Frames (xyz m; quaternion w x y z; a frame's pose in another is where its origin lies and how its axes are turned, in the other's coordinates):
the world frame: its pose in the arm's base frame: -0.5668 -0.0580 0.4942 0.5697 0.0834 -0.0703 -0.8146
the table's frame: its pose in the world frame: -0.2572 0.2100 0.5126 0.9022 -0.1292 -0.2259 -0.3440
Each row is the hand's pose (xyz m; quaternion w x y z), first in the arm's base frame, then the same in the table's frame.
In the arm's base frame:
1: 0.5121 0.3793 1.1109 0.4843 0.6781 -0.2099 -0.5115
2: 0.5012 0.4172 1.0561 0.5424 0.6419 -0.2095 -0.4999
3: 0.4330 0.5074 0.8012 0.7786 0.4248 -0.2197 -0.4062
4: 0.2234 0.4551 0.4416 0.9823 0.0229 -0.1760 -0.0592
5: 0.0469 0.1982 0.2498 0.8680 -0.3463 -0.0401 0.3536
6: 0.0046 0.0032 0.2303 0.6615 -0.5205 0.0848 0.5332
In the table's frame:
1: -0.8586 0.1897 0.3539 0.5061 0.4031 0.7112 0.2747
2: -0.8834 0.1489 0.3062 0.5140 0.4044 0.6782 0.3353
3: -0.9478 0.0276 0.0635 0.5131 0.4073 0.4666 0.5942
4: -0.8672 -0.0358 -0.3433 0.2880 0.3259 0.0482 0.8992
5: -0.6734 0.1043 -0.6203 0.0835 -0.1172 0.3466 -0.9269
6: -0.5622 0.2575 -0.6863 0.2826 0.0647 0.5255 -0.7999

